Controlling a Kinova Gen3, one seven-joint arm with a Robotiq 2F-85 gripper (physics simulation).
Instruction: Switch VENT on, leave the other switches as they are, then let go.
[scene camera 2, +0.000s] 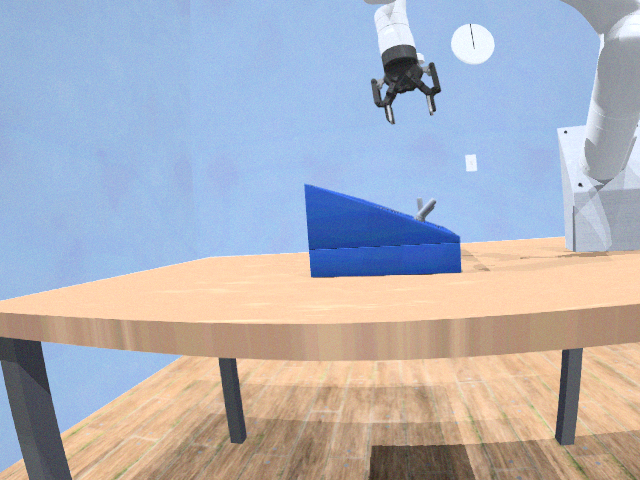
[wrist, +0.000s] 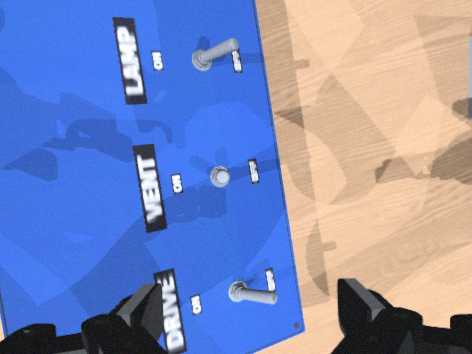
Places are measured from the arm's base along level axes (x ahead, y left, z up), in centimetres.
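Where they show: gripper, between the fingertips: (scene camera 2: 412, 119) (wrist: 249, 303); arm's base, origin of its link: (scene camera 2: 599, 163).
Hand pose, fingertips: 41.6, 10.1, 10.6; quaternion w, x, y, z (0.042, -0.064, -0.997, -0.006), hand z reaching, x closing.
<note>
Things, the pixels of their top centre, and the offset from my fingertips, as dx, dy, dz. Level surfaces: height alone.
- VENT switch, centre of its top: (wrist: 223, 176) +0.0, -5.3, -15.8
- LAMP switch, centre of its top: (wrist: 217, 44) -1.5, -17.3, -16.8
- DRIVE switch, centre of its top: (wrist: 257, 302) (scene camera 2: 425, 198) -1.3, +6.7, -16.8
- wooden table, height of its surface: dz -29.7
A blue sloped switch box (scene camera 2: 382, 232) (wrist: 210, 125) stands on the table. In the wrist view, the VENT switch (wrist: 220, 176) is seen nearly end-on, between its ON and OFF labels. In the scene view one lever (scene camera 2: 419, 202) stands nearly upright, leaning towards the box's high side compared with the others. The LAMP switch (wrist: 217, 51) and the DRIVE switch (wrist: 257, 295) lean towards OFF. My gripper (scene camera 2: 412, 117) (wrist: 249, 303) is open and empty, high above the box, touching no switch. In the wrist view its fingers lie either side of the DRIVE lever.
The wooden table (scene camera 2: 206, 294) carries the box and, at the right, the arm's pale base (scene camera 2: 604, 222). A wall clock (scene camera 2: 472, 43) and a wall plate (scene camera 2: 470, 162) are behind. Shadows fall across the box and table.
</note>
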